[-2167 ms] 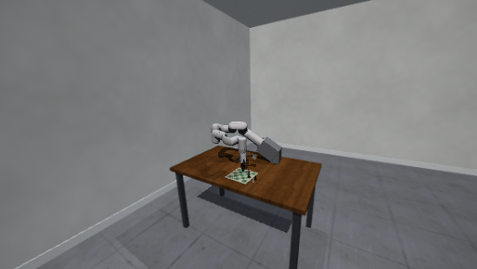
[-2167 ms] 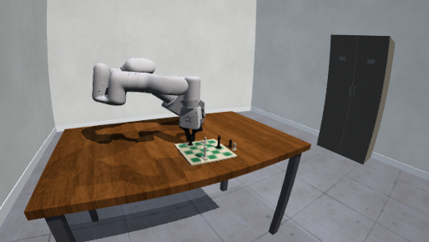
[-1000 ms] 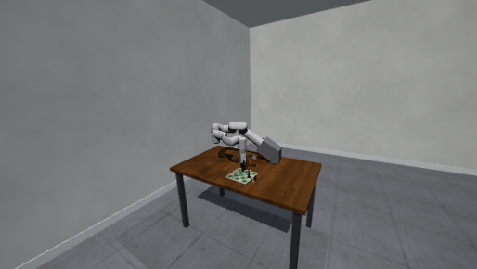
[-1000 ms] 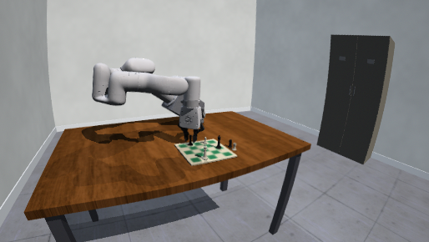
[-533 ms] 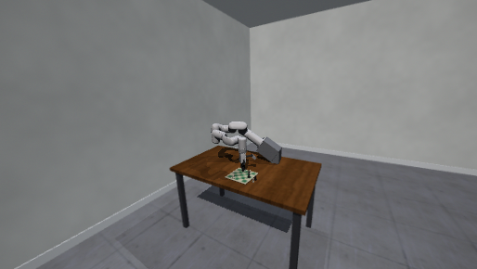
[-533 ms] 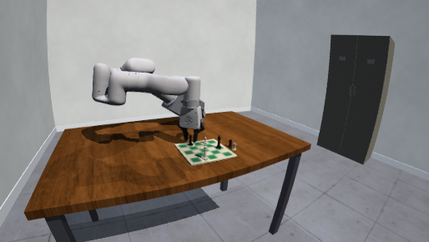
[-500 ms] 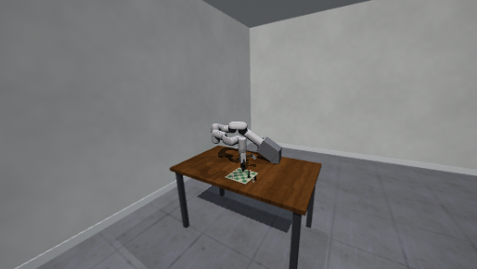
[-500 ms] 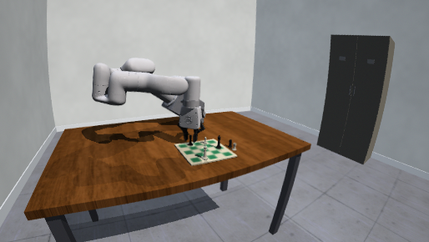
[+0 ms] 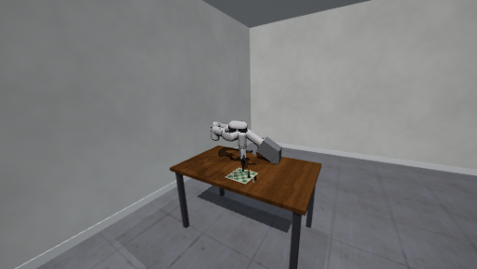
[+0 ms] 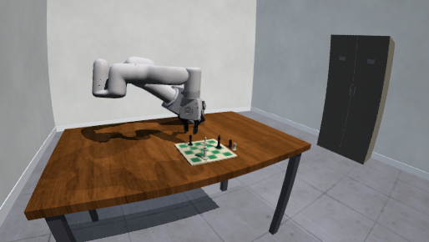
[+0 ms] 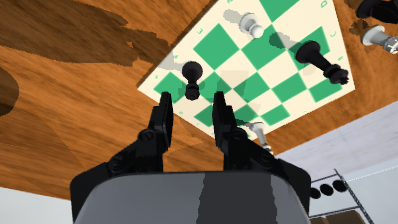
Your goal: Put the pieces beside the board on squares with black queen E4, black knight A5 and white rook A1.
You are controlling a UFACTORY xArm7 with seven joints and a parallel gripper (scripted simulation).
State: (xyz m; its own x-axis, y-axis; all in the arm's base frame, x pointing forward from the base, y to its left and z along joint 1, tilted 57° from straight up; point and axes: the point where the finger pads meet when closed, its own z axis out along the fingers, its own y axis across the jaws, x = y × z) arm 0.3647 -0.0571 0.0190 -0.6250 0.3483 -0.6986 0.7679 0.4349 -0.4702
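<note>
The short black piece lies 6 cm below my hand. Also, from my hand: cream board (8 cm below, 8 cm ahead, 3 cm to the left); then black knight (17 cm to the left, 9 cm ahead, 7 cm below); then black queen (10 cm to the left, 9 cm ahead, 5 cm below).
</note>
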